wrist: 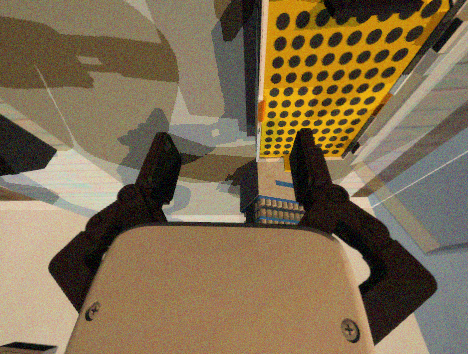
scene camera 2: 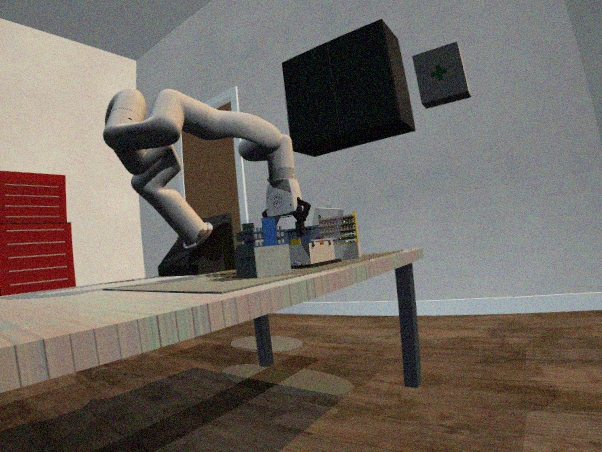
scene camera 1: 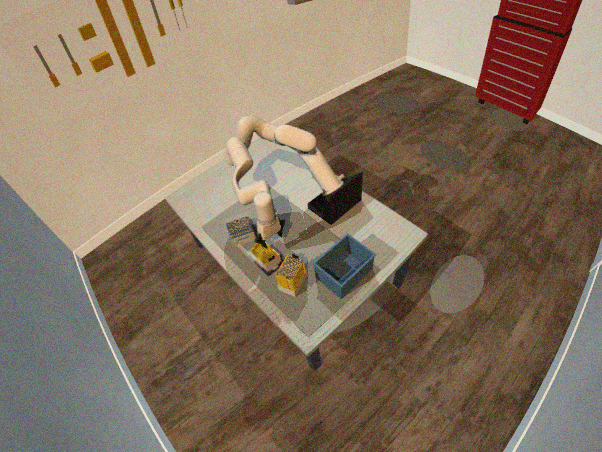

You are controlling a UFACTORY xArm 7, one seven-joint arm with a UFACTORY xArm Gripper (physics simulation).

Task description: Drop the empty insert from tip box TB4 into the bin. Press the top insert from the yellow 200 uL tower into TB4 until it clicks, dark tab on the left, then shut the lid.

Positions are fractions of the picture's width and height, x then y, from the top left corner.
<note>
The gripper (scene camera 2: 0.48,0.53) is open and holds nothing. Also in view: a yellow insert (wrist: 0.70,0.21). A blue-trimmed tip tower (scene camera 1: 0.40,0.51) sits on a grey mat (scene camera 1: 0.52,0.67). Also in view: a clear lid (scene camera 2: 0.54,0.50).
The blue-trimmed tip tower is seen too in the wrist view (wrist: 0.57,0.55). The gripper is seen too in the wrist view (wrist: 0.50,0.41).
</note>
